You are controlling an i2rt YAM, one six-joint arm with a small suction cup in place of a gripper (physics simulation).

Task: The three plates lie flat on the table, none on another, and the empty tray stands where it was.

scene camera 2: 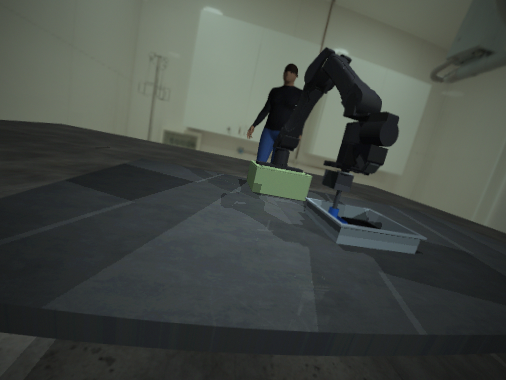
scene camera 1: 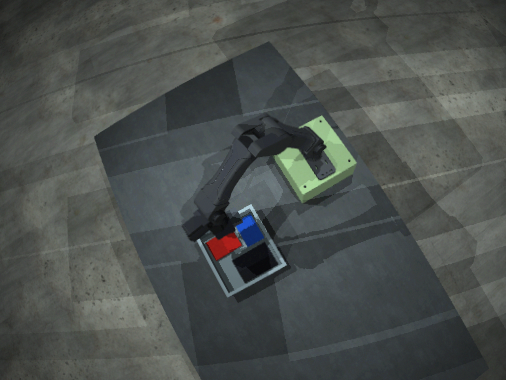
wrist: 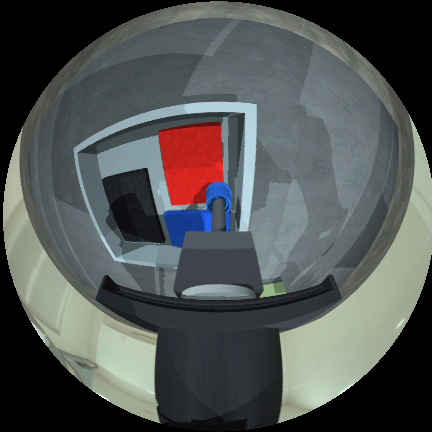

Scene:
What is my suction cup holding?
Nothing.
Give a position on my suction cup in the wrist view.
215,188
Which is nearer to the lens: the blue plate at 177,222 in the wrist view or the red plate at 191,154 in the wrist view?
The red plate.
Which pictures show the grey tray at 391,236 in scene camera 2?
Scene camera 2, scene camera 1 and the wrist view: all of them.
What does the black plate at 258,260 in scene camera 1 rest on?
A grey tray.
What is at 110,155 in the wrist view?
A grey tray.

